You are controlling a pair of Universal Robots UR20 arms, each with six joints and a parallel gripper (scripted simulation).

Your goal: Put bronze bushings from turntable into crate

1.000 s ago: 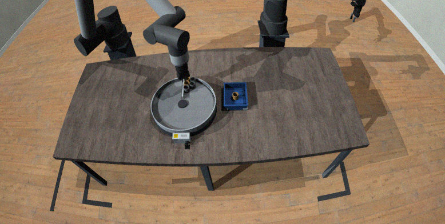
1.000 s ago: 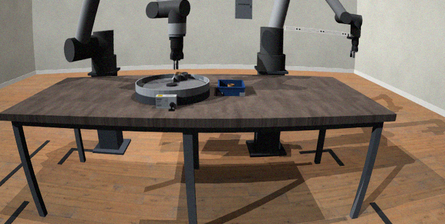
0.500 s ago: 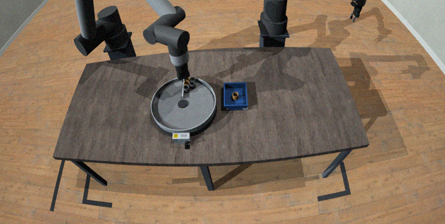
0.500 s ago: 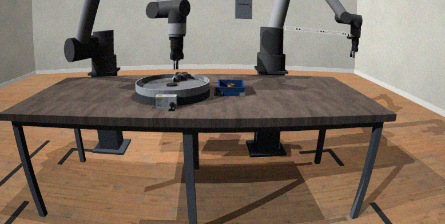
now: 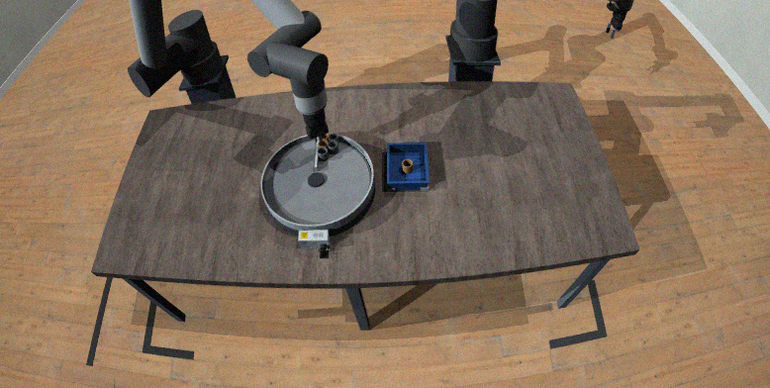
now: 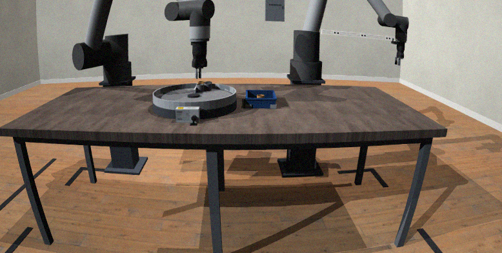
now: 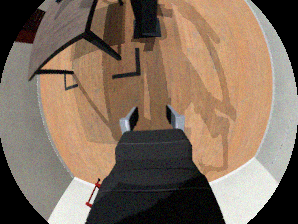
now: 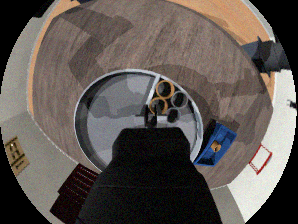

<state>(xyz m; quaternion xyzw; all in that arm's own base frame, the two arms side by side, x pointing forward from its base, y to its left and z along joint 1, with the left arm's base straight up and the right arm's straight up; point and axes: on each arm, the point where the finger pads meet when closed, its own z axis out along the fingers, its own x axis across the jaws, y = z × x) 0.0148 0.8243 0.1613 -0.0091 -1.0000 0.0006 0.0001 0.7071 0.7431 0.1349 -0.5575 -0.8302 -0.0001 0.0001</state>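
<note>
My right hand is 320 mm to the right of the blue crate, 110 mm above it and 80 mm short of it.
</note>
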